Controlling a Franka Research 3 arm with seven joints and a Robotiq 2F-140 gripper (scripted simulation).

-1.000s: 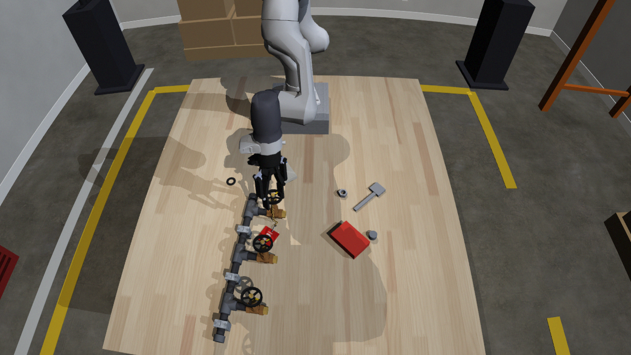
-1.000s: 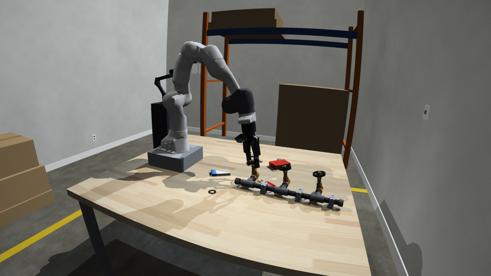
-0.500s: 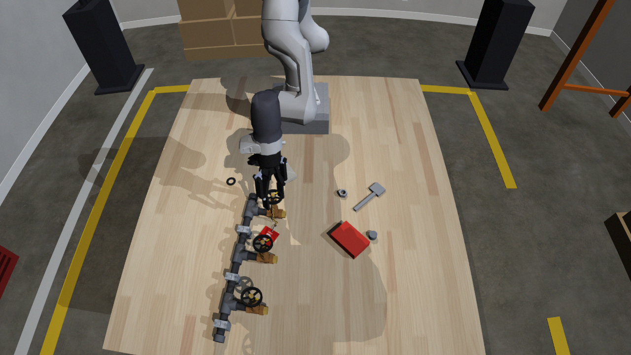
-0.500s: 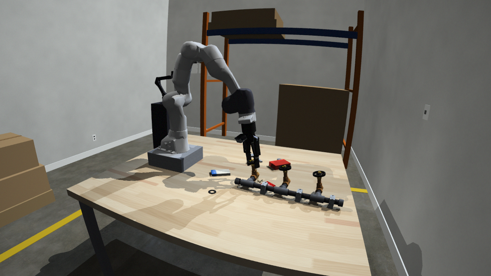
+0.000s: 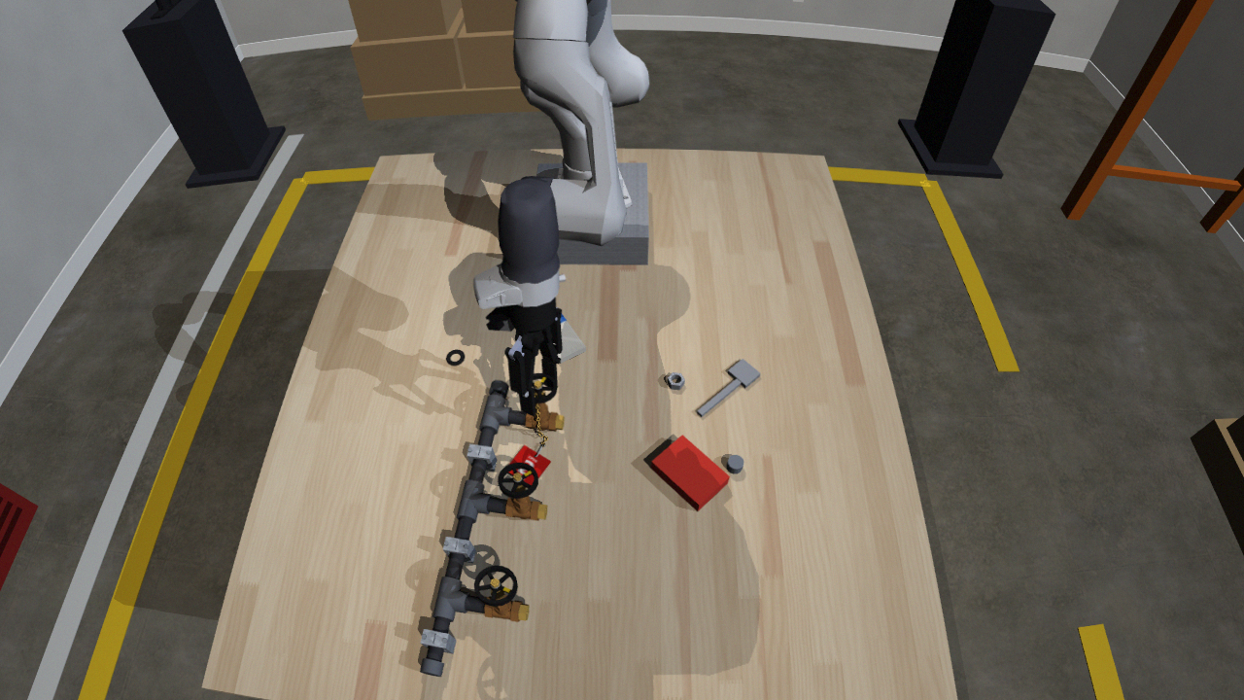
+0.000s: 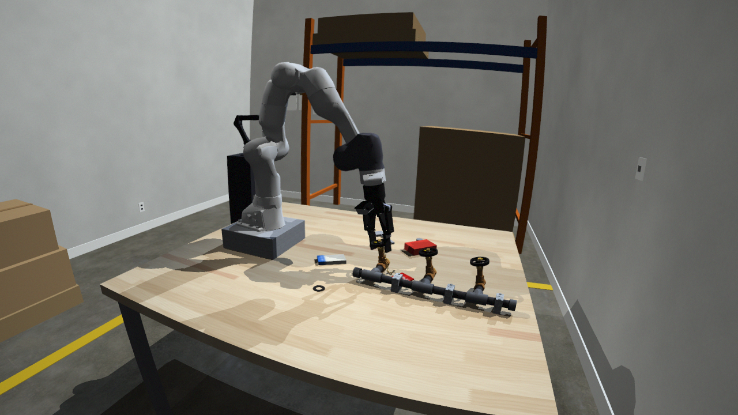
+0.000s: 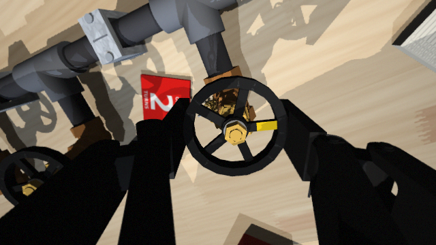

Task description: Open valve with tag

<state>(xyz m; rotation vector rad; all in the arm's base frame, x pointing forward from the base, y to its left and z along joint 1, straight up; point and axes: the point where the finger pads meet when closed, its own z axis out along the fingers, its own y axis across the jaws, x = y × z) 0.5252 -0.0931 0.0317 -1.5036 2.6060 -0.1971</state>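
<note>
The red tag lies 12 cm below my hand, 9 cm ahead of it and 2 cm to the right of it. From my hand the other things lie so: blue-and-white box 20 cm behind, 11 cm below, 3 cm to the left; then nut 26 cm to the left, 11 cm below, 8 cm behind; then black washer 20 cm to the right, 16 cm behind, 12 cm below.
</note>
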